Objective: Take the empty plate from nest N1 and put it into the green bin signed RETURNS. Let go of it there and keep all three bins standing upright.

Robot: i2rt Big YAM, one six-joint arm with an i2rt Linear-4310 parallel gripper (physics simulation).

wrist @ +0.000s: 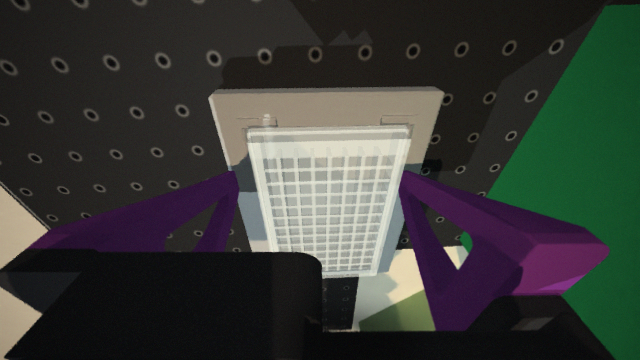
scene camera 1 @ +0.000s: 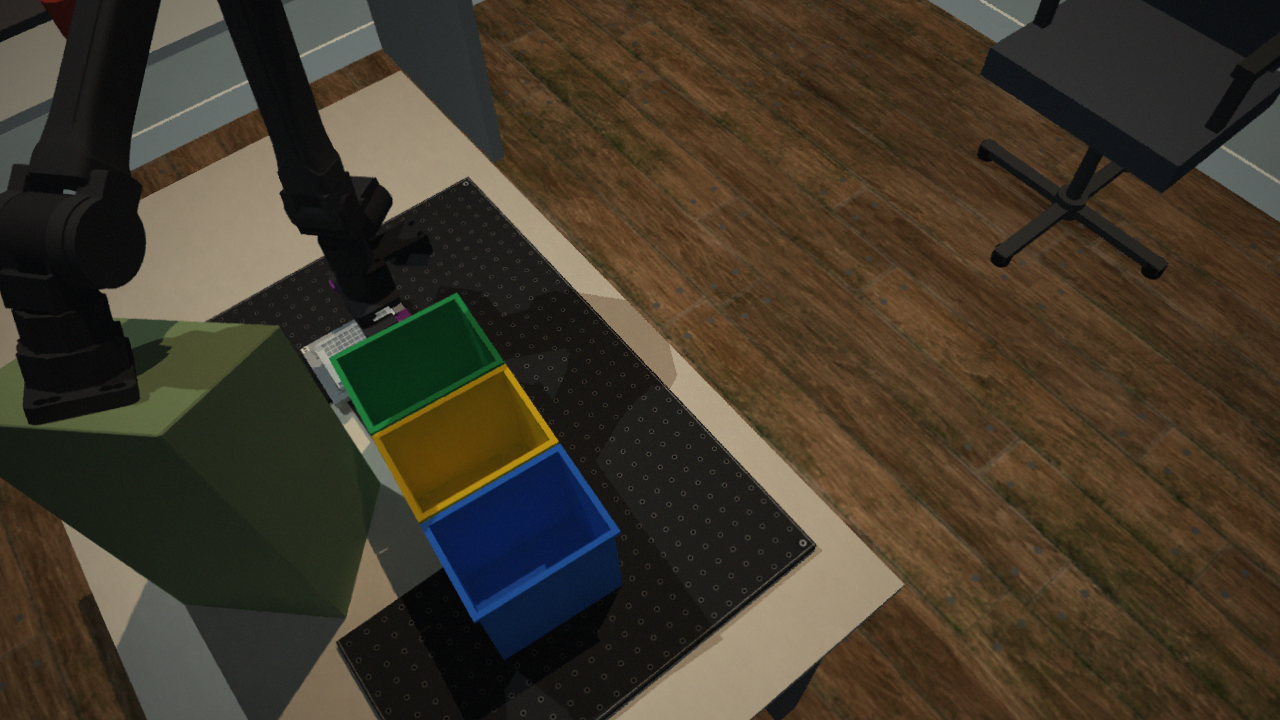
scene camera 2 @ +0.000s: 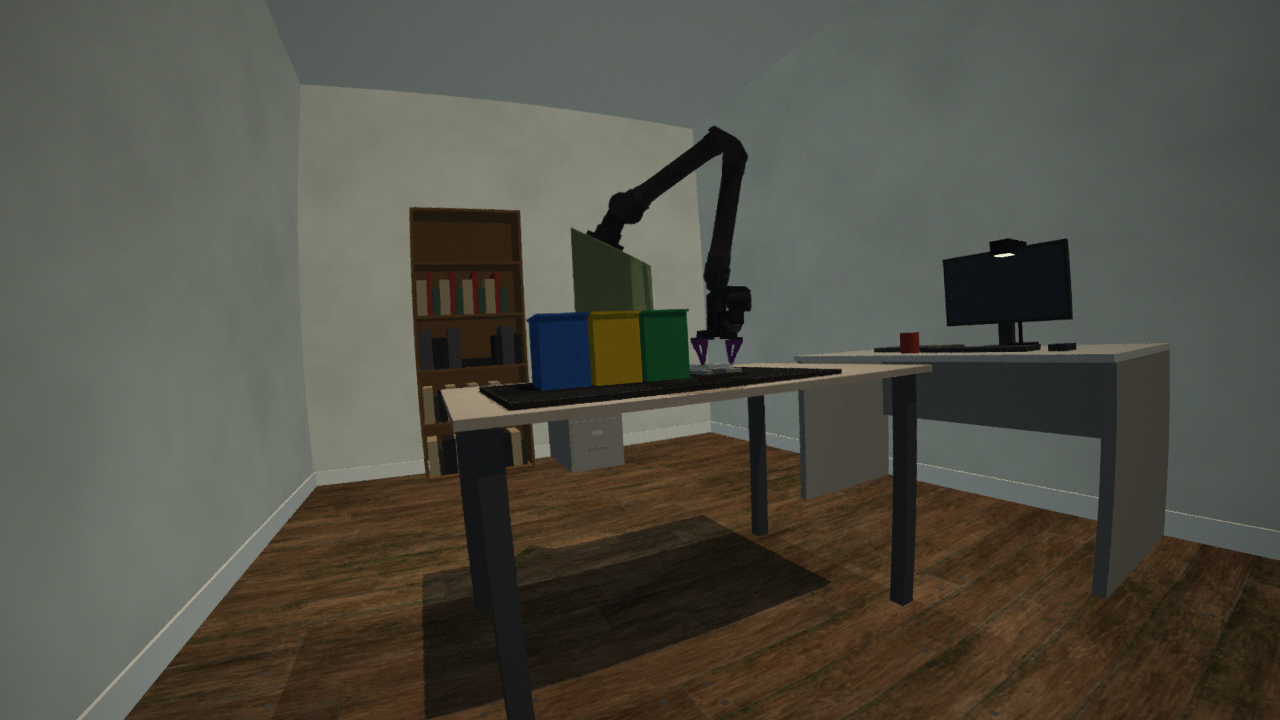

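Observation:
The clear, gridded plate (wrist: 327, 200) (scene camera 1: 343, 341) lies in a pale rectangular nest (wrist: 325, 106), beside the green bin. The green bin (scene camera 1: 418, 362) (scene camera 2: 665, 345) (wrist: 575, 150) stands upright. My gripper (wrist: 318, 180) (scene camera 2: 716, 361) is open, with its purple fingers pointing down on either side of the plate's long edges, low over the nest. Nothing is between the fingers. In scene camera 1 the fingers are mostly hidden behind the wrist and the green bin. No nest label or bin sign can be read.
A yellow bin (scene camera 1: 467, 443) (scene camera 2: 615, 348) and a blue bin (scene camera 1: 523, 528) (scene camera 2: 561, 351) stand upright in a row with the green one on the black perforated board (scene camera 1: 698, 483). The green pedestal (scene camera 1: 268, 483) (scene camera 2: 608, 277) under the arm stands beside the bins.

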